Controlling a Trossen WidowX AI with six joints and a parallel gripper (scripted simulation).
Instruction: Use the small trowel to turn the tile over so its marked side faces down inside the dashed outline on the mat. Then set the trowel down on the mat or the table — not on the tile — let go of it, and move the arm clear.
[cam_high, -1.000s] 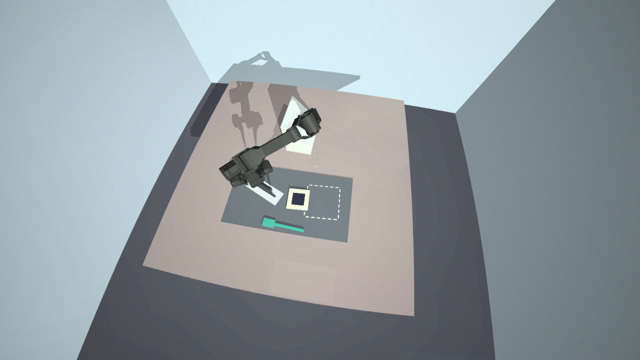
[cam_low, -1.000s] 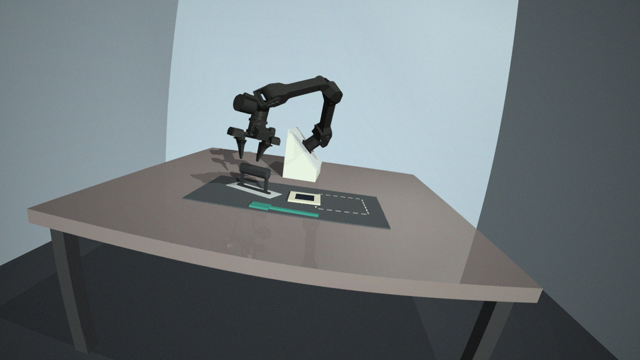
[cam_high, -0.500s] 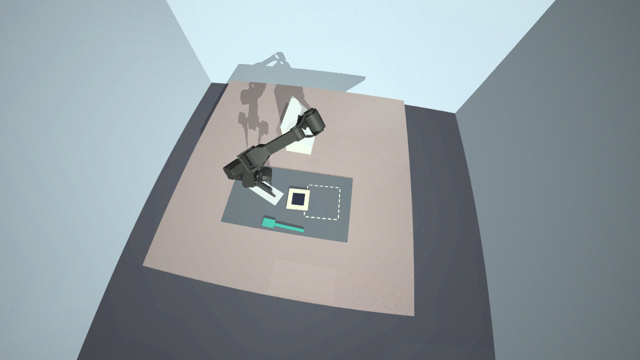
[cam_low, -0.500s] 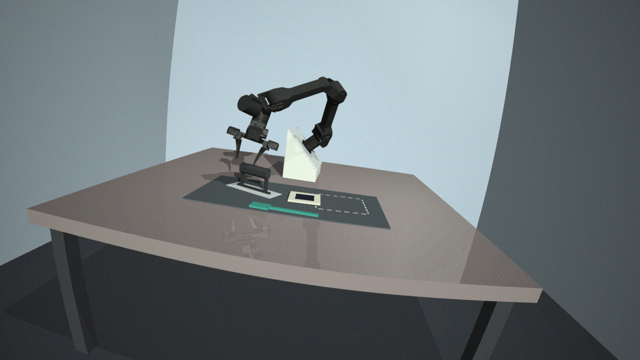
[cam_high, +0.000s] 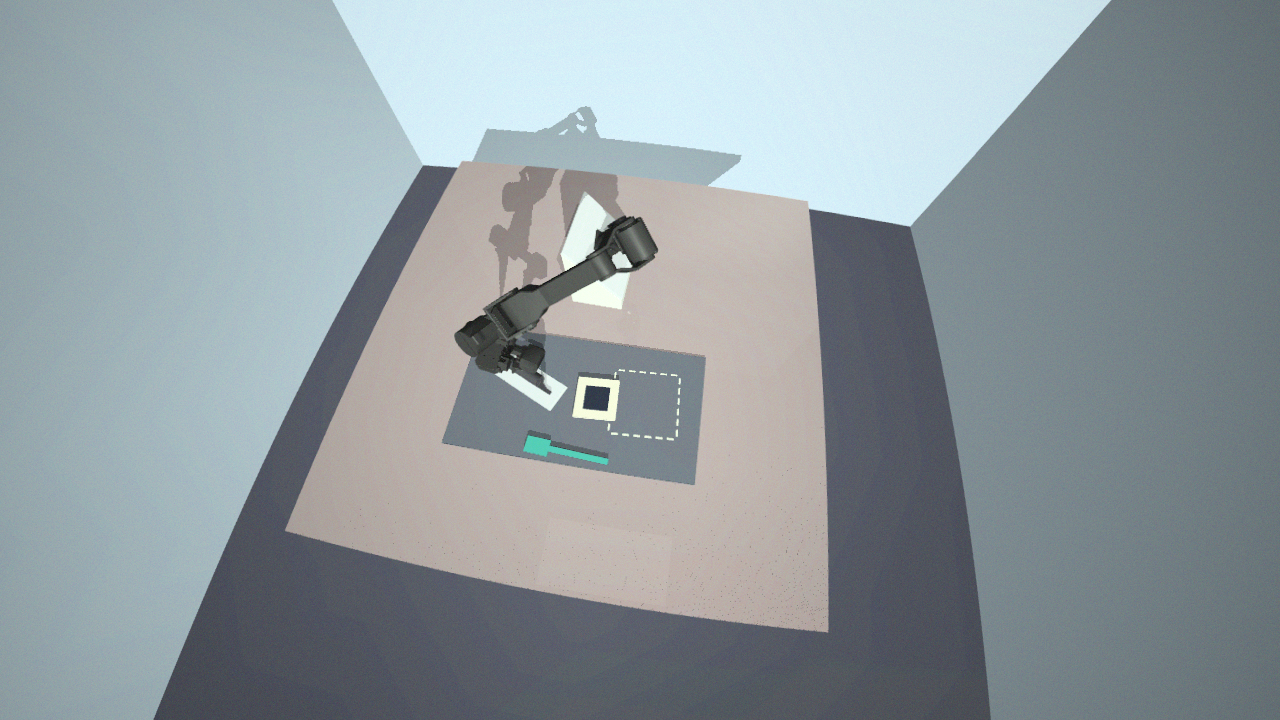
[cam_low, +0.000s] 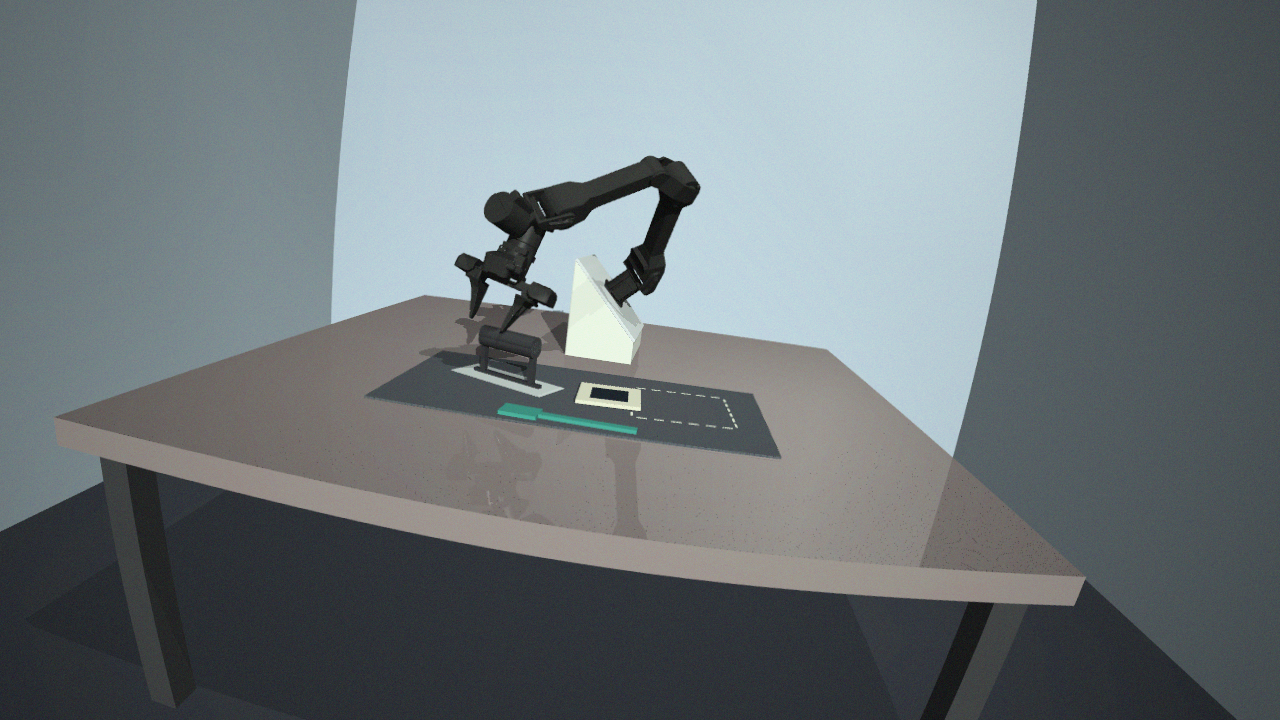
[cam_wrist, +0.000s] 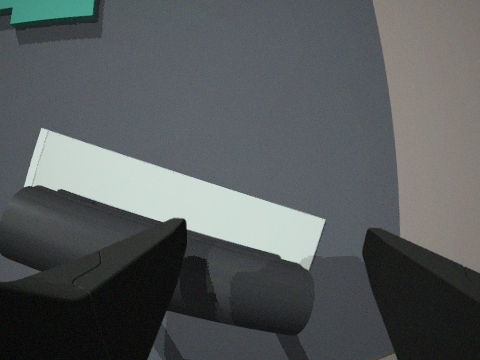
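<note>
The grey float lies 6 cm to the left of my gripper tip and 6 cm below it. From my gripper tip the other things lie so: cream tile 3 cm ahead, 23 cm to the left, 9 cm below; then teal trowel 17 cm ahead, 15 cm to the left, 9 cm below; then mat 4 cm ahead, 18 cm to the left, 12 cm below.
</note>
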